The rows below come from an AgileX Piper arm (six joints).
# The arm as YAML. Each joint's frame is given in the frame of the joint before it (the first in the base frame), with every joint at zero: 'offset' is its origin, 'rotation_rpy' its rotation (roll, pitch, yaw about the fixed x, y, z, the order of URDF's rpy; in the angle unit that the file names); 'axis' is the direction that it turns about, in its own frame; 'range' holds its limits. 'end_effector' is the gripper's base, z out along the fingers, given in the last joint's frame.
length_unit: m
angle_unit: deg
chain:
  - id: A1
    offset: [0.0, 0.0, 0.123]
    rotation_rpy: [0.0, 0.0, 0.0]
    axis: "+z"
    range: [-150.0, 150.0]
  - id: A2
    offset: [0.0, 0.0, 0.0]
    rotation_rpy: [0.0, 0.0, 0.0]
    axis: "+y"
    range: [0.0, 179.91]
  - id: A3
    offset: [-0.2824, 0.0, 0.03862]
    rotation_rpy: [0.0, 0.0, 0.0]
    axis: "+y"
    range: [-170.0, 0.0]
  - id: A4
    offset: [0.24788, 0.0, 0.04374]
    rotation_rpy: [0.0, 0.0, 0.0]
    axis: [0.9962, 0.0, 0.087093]
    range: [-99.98, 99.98]
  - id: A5
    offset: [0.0, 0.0, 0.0]
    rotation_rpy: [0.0, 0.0, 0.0]
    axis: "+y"
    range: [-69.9, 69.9]
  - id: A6
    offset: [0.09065, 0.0, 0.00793]
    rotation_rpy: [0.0, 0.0, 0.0]
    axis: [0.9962, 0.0, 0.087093]
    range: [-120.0, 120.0]
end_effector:
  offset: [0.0, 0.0, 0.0]
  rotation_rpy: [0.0, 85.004, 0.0]
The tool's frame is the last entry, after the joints.
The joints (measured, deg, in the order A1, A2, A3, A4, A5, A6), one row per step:
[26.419 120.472 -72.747 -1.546 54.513 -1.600]
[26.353 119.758 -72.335 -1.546 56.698 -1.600]
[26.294 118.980 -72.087 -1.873 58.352 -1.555]
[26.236 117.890 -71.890 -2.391 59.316 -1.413]
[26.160 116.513 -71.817 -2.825 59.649 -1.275]
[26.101 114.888 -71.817 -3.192 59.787 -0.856]
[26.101 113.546 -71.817 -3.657 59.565 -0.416]
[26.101 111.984 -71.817 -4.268 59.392 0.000]
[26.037 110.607 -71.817 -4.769 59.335 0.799]
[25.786 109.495 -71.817 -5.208 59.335 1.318]
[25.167 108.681 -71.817 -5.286 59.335 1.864]
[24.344 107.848 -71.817 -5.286 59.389 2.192]
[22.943 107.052 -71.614 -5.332 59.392 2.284]
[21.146 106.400 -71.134 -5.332 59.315 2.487]
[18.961 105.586 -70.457 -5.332 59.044 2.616]
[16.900 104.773 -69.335 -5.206 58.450 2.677]
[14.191 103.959 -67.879 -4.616 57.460 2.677]
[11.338 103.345 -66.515 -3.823 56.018 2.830]
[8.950 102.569 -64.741 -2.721 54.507 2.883]
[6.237 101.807 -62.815 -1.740 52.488 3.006]
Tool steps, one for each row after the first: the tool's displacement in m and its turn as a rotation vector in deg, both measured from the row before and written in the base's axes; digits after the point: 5 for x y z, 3 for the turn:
[-0.00423 -0.00262 0.00366 -0.872 1.668 -0.109]
[-0.00270 -0.00228 0.00450 -0.751 0.880 0.080]
[-0.00144 -0.00193 0.00640 -0.421 -0.134 0.118]
[-0.00021 -0.00130 0.00836 0.105 -1.037 0.058]
[0.00001 -0.00097 0.01006 0.347 -1.508 -0.248]
[0.00026 -0.00057 0.00824 0.325 -1.607 -0.143]
[0.00001 -0.00091 0.00962 0.301 -1.812 -0.045]
[-0.00018 -0.00128 0.00849 0.238 -1.540 -0.572]
[0.00019 -0.00228 0.00685 0.152 -1.205 -0.527]
[0.00099 -0.00384 0.00498 0.296 -0.808 -1.121]
[0.00123 -0.00497 0.00508 0.331 -0.734 -1.154]
[0.00189 -0.00854 0.00404 0.203 -0.563 -1.469]
[0.00179 -0.01099 0.00203 0.104 -0.244 -1.993]
[0.00160 -0.01335 0.00218 0.156 -0.387 -2.292]
[-0.00021 -0.01272 0.00034 0.219 -0.231 -2.138]
[-0.00056 -0.01577 -0.00106 0.623 -0.184 -2.938]
[-0.00004 -0.01581 -0.00187 0.873 -0.518 -3.329]
[-0.00281 -0.01287 -0.00257 1.055 -0.333 -2.957]
[-0.00291 -0.01451 -0.00317 0.974 -0.735 -3.310]

